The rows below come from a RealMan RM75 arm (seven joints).
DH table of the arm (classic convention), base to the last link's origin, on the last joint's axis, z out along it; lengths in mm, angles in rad. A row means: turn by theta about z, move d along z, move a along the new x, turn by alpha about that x. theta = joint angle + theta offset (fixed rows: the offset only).
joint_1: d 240.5  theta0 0  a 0  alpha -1.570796
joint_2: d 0  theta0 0  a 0  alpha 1.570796
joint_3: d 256  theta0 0  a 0  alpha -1.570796
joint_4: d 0  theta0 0  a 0  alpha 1.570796
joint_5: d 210  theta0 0  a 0  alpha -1.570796
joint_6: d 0  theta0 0  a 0  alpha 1.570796
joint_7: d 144  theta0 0  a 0  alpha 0
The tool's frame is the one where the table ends.
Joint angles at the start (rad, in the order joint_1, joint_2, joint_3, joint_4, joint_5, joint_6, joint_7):
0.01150, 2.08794, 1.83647, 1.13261, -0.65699, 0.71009, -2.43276
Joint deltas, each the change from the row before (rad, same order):
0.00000, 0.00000, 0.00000, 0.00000, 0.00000, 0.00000, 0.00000
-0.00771, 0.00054, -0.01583, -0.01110, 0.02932, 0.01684, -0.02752
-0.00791, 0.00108, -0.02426, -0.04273, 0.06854, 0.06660, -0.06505
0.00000, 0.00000, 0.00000, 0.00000, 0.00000, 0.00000, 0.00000
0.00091, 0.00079, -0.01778, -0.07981, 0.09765, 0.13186, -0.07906
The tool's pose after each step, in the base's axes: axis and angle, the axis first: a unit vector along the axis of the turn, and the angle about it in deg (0 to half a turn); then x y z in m. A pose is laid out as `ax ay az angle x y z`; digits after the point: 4 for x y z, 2 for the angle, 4 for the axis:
-0.9079 0.2017 0.3674 102.70 0.2923 0.3278 0.1053
-0.9069 0.1985 0.3716 102.92 0.2926 0.3248 0.1015
-0.9021 0.1849 0.3898 103.41 0.2933 0.3182 0.0939
-0.9021 0.1849 0.3898 103.41 0.2933 0.3182 0.0939
-0.8874 0.1606 0.4321 103.65 0.2937 0.3082 0.0879

